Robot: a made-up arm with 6 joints.
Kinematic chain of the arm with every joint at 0, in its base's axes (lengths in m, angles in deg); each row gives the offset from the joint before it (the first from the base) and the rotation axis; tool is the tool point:
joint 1: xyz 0 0 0.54 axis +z
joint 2: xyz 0.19 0 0 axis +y
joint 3: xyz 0 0 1.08 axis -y
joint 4: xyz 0 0 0.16 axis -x
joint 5: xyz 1.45 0 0 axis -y
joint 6: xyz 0.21 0 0 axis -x
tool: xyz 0 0 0
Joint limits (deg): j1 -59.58..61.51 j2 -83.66..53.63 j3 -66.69..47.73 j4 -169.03..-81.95 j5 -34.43..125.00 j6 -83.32..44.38
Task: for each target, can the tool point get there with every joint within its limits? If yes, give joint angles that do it. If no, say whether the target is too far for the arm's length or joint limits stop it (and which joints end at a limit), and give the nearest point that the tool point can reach.
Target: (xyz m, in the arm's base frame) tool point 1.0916 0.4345 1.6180
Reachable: yes | joints 29.31 -27.47 -23.66 -131.66 82.49 -47.57
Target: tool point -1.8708 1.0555 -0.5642
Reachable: no: joint limits stop it (at a limit: joint 1, joint 2, joint 3, joint 5) | nearest point 0.0727 0.3821 -0.2970 | short by 2.074 m
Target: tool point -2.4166 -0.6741 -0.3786
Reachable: no: joint limits stop it (at a limit: joint 2, joint 3, joint 4, joint 5) | nearest point -1.8380 -0.5127 1.5350 | short by 2.006 m
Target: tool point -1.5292 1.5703 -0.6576
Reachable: no: joint limits stop it (at a limit: joint 1, joint 2, joint 5) | nearest point 0.2321 0.6766 -0.4119 | short by 1.990 m
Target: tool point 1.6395 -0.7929 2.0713
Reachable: yes | joints -23.83 3.51 17.35 -146.19 32.58 -48.18
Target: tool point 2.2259 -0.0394 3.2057
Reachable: no: too far | nearest point 1.7844 -0.0316 2.6277 | short by 0.727 m
